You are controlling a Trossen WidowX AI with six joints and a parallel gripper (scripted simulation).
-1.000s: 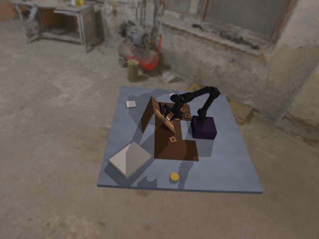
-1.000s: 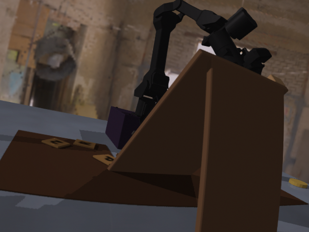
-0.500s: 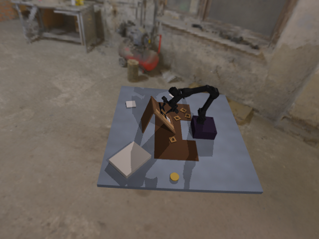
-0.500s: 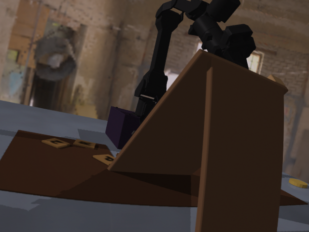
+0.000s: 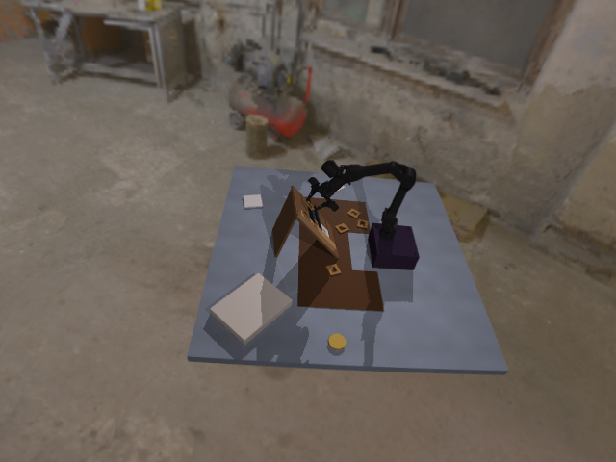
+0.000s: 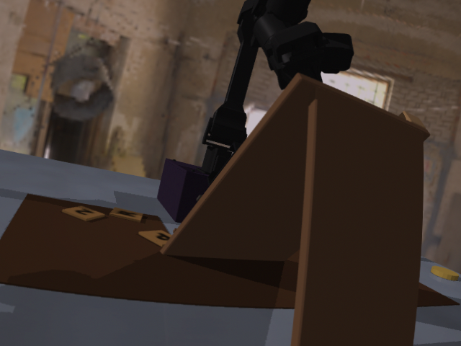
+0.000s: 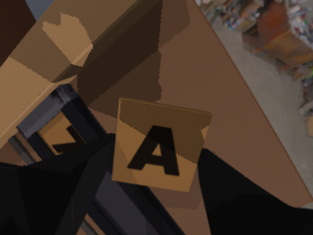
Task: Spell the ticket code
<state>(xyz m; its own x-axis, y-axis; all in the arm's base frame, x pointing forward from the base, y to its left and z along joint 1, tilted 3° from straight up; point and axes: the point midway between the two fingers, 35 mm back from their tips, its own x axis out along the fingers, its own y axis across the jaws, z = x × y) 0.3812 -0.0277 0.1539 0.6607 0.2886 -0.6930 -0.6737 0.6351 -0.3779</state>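
Right now the white ticket is 16 cm below my gripper tip and 9 cm behind it. The rest, counted from my gripper tip: yellow disc (56 cm to the left, 23 cm below, 14 cm behind); brown mat (24 cm below, 20 cm behind, 2 cm to the left).
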